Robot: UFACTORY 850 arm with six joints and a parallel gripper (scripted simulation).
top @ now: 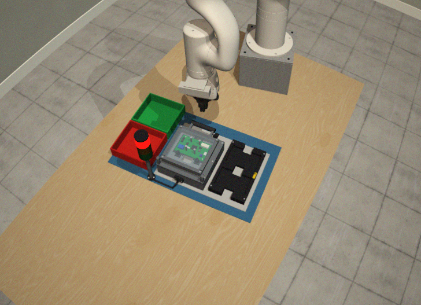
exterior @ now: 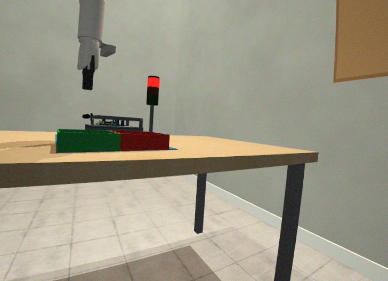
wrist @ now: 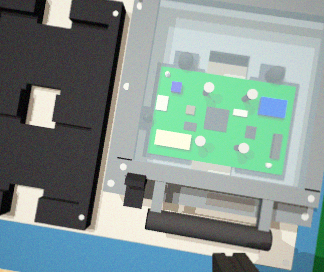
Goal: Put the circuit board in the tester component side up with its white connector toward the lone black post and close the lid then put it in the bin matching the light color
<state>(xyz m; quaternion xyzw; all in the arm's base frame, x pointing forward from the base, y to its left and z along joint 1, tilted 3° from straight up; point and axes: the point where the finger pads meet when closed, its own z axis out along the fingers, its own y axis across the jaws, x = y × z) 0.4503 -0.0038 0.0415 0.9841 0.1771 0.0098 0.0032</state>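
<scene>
The latch hook is 1 cm ahead of my hand, 6 cm to the left of it and 12 cm below it. Also, from my hand: green circuit board 8 cm ahead, 2 cm to the left, 14 cm below; then clear lid 9 cm ahead, 2 cm to the left, 12 cm below; then green bin 2 cm ahead, 20 cm to the right, 19 cm below.
</scene>
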